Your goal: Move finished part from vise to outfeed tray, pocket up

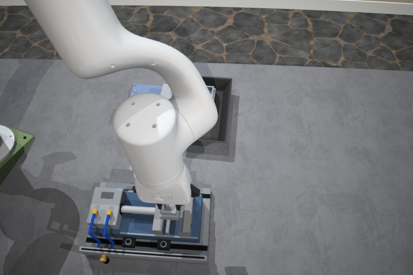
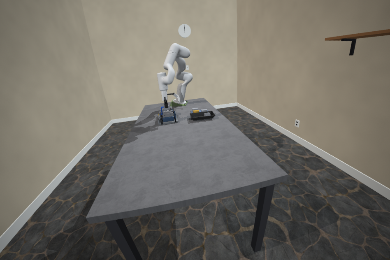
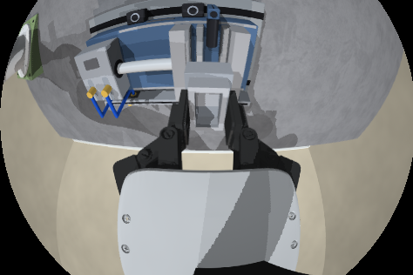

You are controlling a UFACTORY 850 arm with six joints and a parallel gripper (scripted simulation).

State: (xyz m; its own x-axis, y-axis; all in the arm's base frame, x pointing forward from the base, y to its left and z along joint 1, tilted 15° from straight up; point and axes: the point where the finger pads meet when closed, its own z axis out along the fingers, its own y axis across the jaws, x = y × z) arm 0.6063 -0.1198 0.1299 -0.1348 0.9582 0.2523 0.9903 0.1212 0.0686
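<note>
My hand is 90 mm above the white cylinder rod, 80 mm past it and 10 mm to the left of it. Round my hand: vise base 130 mm below, 70 mm behind, 10 mm to the right; then blue fixture plate 330 mm to the left, 160 mm below, 160 mm behind; then brass block 290 mm to the left, 140 mm below, 110 mm behind.
</note>
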